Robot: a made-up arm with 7 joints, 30 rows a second.
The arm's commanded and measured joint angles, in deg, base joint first. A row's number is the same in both.
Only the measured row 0 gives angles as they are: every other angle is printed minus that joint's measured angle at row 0.
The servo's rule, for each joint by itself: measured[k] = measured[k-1] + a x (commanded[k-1-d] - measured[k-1]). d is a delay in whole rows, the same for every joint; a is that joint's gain. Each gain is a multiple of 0.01, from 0.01 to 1. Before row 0 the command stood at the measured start. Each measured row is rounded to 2 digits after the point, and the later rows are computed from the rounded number. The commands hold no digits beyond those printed.
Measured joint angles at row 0:
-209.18, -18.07, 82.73, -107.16, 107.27, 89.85, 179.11
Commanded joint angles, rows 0 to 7:
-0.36, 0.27, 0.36, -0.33, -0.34, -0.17, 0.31
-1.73, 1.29, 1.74, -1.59, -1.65, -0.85, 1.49
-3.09, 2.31, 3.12, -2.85, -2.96, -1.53, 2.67
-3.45, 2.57, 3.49, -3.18, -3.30, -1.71, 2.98
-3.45, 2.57, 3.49, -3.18, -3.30, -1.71, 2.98
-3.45, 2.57, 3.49, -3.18, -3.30, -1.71, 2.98
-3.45, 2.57, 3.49, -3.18, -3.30, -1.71, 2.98
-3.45, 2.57, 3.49, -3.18, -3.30, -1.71, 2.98
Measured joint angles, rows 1 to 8:
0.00, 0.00, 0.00, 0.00, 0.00, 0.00, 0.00
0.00, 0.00, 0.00, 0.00, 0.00, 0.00, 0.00
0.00, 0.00, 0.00, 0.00, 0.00, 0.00, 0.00
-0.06, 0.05, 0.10, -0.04, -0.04, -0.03, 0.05
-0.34, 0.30, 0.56, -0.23, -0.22, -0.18, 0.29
-0.81, 0.70, 1.28, -0.54, -0.52, -0.42, 0.69
-1.26, 1.07, 1.90, -0.86, -0.83, -0.65, 1.08
-1.63, 1.37, 2.35, -1.14, -1.10, -0.84, 1.40
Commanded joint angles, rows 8 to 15:
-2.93, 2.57, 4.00, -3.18, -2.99, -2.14, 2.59
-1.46, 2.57, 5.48, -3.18, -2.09, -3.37, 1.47
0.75, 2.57, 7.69, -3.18, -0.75, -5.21, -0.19
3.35, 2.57, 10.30, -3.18, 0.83, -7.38, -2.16
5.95, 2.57, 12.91, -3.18, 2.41, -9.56, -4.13
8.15, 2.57, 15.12, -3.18, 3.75, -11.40, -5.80
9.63, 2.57, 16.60, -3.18, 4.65, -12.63, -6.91
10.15, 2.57, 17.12, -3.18, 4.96, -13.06, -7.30
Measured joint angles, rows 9 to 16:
-1.94, 1.61, 2.67, -1.38, -1.34, -1.00, 1.67
-2.20, 1.80, 2.90, -1.60, -1.56, -1.13, 1.89
-2.41, 1.95, 3.07, -1.79, -1.75, -1.23, 2.08
-2.50, 2.07, 3.33, -1.96, -1.89, -1.39, 2.17
-2.32, 2.17, 3.93, -2.11, -1.91, -1.75, 2.05
-1.80, 2.25, 4.98, -2.24, -1.78, -2.37, 1.67
-0.92, 2.31, 6.47, -2.35, -1.49, -3.27, 1.02
0.25, 2.36, 8.27, -2.45, -1.06, -4.40, 0.14

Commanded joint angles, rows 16 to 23:
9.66, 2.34, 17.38, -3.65, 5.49, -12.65, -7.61
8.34, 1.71, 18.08, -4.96, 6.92, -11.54, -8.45
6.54, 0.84, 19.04, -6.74, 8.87, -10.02, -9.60
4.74, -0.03, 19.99, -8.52, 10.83, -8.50, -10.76
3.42, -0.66, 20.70, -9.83, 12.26, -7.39, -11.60
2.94, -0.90, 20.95, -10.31, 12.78, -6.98, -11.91
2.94, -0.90, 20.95, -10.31, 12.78, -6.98, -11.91
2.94, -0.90, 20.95, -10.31, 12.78, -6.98, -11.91
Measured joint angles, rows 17 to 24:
1.59, 2.40, 10.19, -2.54, -0.53, -5.66, -0.87
2.96, 2.43, 11.98, -2.62, 0.04, -6.91, -1.90
4.18, 2.46, 13.42, -2.69, 0.58, -8.02, -2.82
5.11, 2.44, 14.53, -2.81, 1.12, -8.85, -3.63
5.66, 2.29, 15.52, -3.07, 1.76, -9.33, -4.45
5.81, 2.00, 16.51, -3.51, 2.54, -9.45, -5.33
5.63, 1.59, 17.48, -4.11, 3.45, -9.28, -6.25
5.25, 1.14, 18.38, -4.80, 4.42, -8.94, -7.16

